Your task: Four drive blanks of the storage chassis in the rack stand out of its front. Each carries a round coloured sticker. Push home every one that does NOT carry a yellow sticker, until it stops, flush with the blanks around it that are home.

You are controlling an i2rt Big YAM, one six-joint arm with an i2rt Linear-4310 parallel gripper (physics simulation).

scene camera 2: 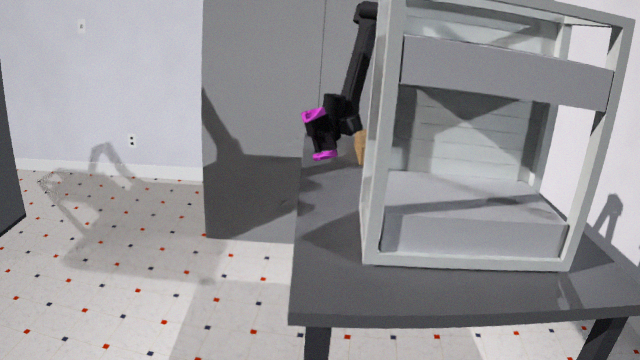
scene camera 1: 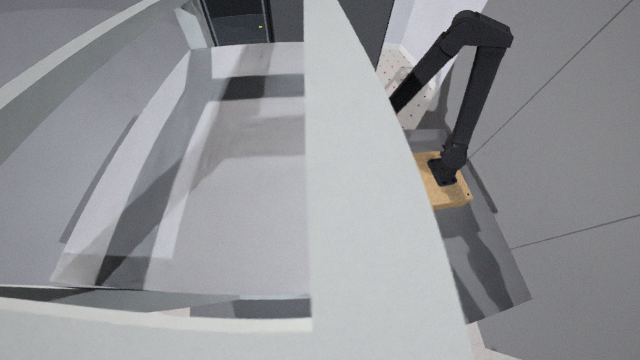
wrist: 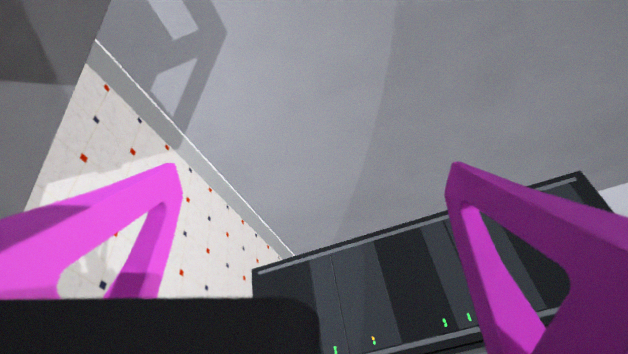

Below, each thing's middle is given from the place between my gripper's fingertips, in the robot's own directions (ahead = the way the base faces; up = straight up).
Right now the rack [scene camera 1: 266, 171] is 170 mm ahead of my hand, 370 mm to the left of it and 110 mm above it.
